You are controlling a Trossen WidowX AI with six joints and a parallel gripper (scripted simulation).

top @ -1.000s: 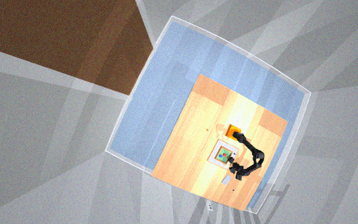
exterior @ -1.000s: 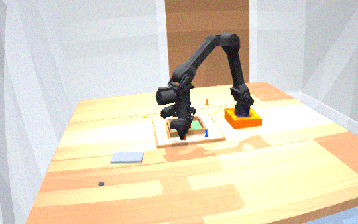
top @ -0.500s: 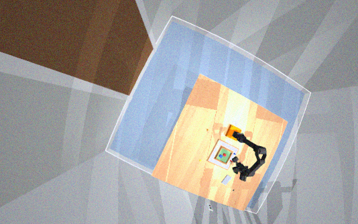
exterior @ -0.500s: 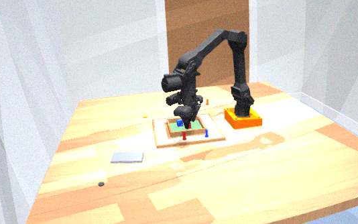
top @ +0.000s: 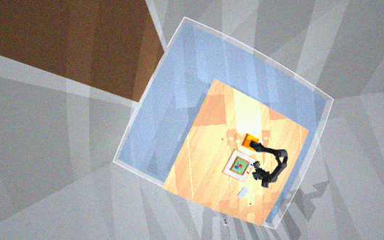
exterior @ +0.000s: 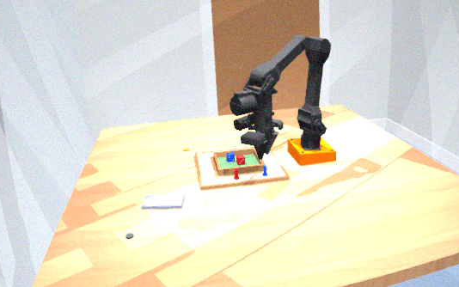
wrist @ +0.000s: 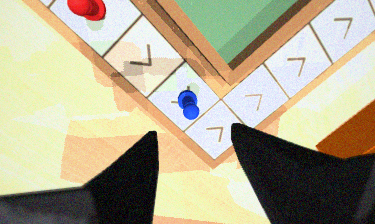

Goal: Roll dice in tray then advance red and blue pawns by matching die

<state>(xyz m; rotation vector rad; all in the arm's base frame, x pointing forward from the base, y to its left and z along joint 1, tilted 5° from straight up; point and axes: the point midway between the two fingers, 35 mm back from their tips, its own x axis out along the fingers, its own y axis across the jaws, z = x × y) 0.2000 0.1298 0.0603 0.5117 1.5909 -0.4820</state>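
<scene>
Now: gripper tip 5 cm above the blue pawn. Round my gripper tip: red pawn 9 cm ahead, 5 cm below, 1 cm to the left; small yellow dot 31 cm to the right, 26 cm ahead, 8 cm below; grey-blue card 32 cm ahead, 11 cm to the left, 7 cm below.
</scene>
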